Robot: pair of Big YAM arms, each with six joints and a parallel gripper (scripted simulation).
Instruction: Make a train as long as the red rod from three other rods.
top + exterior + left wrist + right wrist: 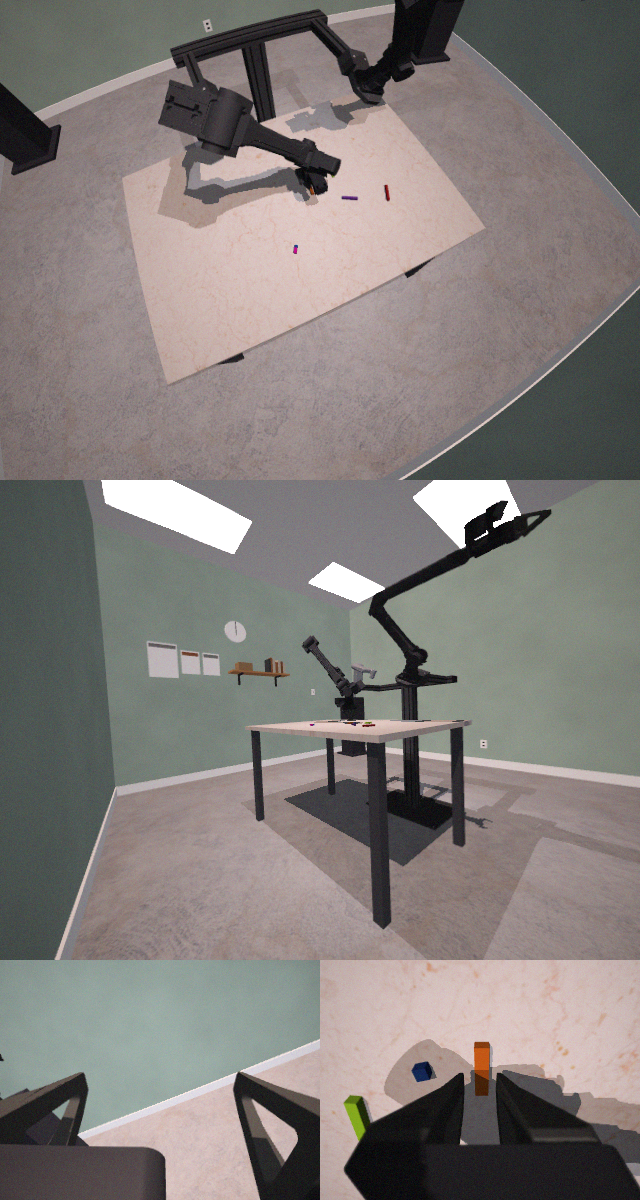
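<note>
Right now the orange rod is 20 mm below my right hand. The rest, counted from my right hand: purple rod 130 mm to the left, 80 mm ahead, 20 mm below; then magenta rod 220 mm ahead, 140 mm to the right, 20 mm below; then lime rod 110 mm to the left, 60 mm behind, 20 mm below.
</note>
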